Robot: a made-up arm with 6 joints.
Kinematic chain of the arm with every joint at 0, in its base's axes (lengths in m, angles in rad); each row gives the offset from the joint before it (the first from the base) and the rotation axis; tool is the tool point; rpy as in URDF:
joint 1: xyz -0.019 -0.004 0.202 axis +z
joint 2: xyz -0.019 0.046 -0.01 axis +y
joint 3: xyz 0.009 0.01 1 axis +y
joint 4: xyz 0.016 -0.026 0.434 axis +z
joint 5: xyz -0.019 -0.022 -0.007 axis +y
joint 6: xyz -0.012 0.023 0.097 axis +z
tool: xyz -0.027 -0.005 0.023 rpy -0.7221 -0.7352 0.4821
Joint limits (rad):
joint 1: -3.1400..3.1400
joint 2: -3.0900..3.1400
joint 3: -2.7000..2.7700
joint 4: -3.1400..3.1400
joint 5: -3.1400..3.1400
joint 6: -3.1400..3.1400
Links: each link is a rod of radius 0.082 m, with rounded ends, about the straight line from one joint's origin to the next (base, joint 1, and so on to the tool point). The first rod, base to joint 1, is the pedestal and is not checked.
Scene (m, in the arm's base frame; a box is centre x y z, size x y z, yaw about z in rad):
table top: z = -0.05
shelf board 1: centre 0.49 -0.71 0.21 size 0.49 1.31 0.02 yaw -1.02
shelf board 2: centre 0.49 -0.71 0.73 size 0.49 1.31 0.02 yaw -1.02
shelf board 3: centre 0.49 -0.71 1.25 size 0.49 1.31 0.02 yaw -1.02
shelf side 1: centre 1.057 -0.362 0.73 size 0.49 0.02 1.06 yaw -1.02
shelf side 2: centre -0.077 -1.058 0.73 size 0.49 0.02 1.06 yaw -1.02
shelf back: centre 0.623 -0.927 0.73 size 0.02 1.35 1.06 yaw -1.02
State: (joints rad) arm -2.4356 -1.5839 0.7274 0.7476 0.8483 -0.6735
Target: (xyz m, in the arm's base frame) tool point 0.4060 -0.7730 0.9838
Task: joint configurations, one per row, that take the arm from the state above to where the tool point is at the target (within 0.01 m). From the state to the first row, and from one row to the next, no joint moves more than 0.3 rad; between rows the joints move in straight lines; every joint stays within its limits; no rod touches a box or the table.
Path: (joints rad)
1: -2.2203 -1.2907 0.9754 0.7263 0.8911 -0.6713
2: -2.0051 -0.9974 1.2234 0.7049 0.9338 -0.6691
3: -1.7898 -0.7042 1.4713 0.6836 0.9766 -0.6669
4: -1.5745 -0.4109 1.7193 0.6622 1.0193 -0.6647
5: -1.3593 -0.1177 1.9673 0.6409 1.0621 -0.6624
6: -1.2918 0.0495 1.7598 0.6726 1.0278 -0.6695
7: -1.2243 0.2168 1.5524 0.7044 0.9936 -0.6766
8: -1.1569 0.3840 1.3450 0.7361 0.9594 -0.6836

